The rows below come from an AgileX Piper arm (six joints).
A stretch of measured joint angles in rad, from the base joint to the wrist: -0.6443, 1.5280, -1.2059, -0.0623, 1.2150, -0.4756; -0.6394, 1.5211, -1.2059, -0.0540, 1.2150, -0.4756; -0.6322, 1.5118, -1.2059, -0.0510, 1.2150, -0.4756; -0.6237, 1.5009, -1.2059, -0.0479, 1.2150, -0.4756; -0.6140, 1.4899, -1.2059, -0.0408, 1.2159, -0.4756; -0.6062, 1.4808, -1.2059, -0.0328, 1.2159, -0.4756; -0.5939, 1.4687, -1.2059, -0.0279, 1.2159, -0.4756; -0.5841, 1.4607, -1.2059, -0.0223, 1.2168, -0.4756; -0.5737, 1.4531, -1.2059, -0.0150, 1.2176, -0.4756; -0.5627, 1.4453, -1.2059, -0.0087, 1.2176, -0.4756; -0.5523, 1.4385, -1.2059, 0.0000, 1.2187, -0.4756; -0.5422, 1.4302, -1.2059, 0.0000, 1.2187, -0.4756; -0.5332, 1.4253, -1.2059, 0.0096, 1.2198, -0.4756
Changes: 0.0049, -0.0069, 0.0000, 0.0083, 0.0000, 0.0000; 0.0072, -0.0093, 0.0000, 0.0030, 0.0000, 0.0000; 0.0085, -0.0109, 0.0000, 0.0031, 0.0000, 0.0000; 0.0097, -0.0110, 0.0000, 0.0071, 0.0009, 0.0000; 0.0078, -0.0091, 0.0000, 0.0080, 0.0000, 0.0000; 0.0123, -0.0121, 0.0000, 0.0049, 0.0000, 0.0000; 0.0098, -0.0080, 0.0000, 0.0056, 0.0009, 0.0000; 0.0104, -0.0076, 0.0000, 0.0073, 0.0008, 0.0000; 0.0110, -0.0078, 0.0000, 0.0063, 0.0000, 0.0000; 0.0104, -0.0068, 0.0000, 0.0087, 0.0011, 0.0000; 0.0101, -0.0083, 0.0000, 0.0000, 0.0000, 0.0000; 0.0090, -0.0049, 0.0000, 0.0096, 0.0011, 0.0000
